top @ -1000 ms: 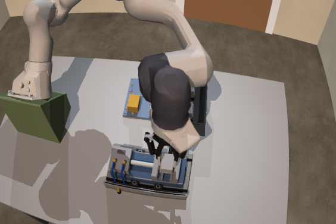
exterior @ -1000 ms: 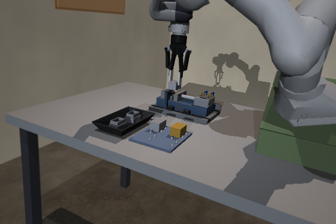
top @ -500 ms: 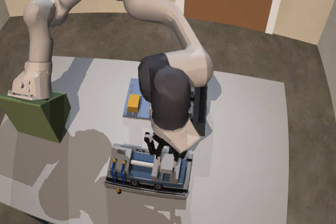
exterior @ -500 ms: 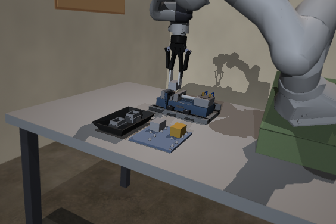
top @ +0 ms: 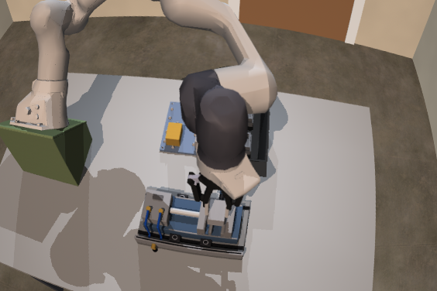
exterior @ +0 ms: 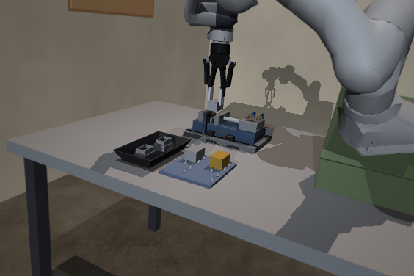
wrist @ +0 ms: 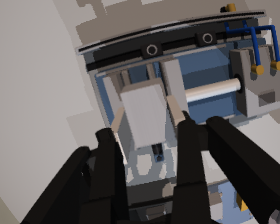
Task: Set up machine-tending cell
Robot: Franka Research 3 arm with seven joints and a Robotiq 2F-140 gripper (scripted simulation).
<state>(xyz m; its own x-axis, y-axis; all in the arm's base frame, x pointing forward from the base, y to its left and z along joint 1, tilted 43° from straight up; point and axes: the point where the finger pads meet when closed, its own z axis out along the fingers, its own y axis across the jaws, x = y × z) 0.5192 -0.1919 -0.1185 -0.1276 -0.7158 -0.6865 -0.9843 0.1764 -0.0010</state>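
Now: the blue vise 7 cm behind my hand, 1 cm to the left of it and 12 cm below it. Round my hand: brass blank (13 cm behind, 31 cm to the left, 13 cm below); aluminium blank (4 cm behind, 30 cm to the left, 13 cm below).
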